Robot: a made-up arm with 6 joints. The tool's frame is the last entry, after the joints.
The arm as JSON. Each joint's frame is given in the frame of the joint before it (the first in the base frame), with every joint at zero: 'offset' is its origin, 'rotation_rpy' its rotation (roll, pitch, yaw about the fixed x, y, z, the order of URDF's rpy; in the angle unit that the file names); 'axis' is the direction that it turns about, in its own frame. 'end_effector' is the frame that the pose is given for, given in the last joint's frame.
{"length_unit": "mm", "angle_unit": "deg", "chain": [
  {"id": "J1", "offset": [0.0, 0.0, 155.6], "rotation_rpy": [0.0, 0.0, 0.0], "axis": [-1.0, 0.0, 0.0]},
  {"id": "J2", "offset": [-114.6, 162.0, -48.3], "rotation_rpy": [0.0, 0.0, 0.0], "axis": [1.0, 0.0, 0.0]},
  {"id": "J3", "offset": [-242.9, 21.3, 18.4], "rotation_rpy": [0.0, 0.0, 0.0], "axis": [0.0, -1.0, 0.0]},
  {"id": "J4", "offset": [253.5, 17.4, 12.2], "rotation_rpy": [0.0, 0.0, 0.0], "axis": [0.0, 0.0, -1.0]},
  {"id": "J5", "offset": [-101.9, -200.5, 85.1], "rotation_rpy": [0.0, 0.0, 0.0], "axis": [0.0, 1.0, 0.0]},
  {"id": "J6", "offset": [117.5, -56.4, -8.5], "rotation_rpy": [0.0, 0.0, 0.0], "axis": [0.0, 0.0, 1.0]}
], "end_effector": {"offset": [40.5, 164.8, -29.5], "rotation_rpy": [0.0, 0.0, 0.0]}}
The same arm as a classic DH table. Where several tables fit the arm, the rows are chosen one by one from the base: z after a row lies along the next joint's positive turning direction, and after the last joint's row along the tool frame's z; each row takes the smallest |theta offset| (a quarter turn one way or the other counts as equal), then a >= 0, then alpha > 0; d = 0 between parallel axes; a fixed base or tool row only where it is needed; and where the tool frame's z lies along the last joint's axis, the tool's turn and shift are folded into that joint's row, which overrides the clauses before.
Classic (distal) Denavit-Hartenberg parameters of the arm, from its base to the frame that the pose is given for. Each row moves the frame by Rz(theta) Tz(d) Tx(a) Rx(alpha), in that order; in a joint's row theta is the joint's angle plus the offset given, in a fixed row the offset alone. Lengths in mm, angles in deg.
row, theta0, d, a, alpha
base (fixed), -90.00, 155.6, 0.0, 90.00
J1, 16.60, 0.0, -169.0, 180.00
J2, -73.40, -357.5, 18.4, -90.00
J3, -90.00, -38.7, 253.5, 90.00
J4, 0.00, -97.3, -101.9, 90.00
J5, 0.00, -256.9, 117.5, 90.00
J6, 76.19, 0.0, 169.7, 0.00
tool (fixed), -76.19, -38.0, 0.0, 0.00

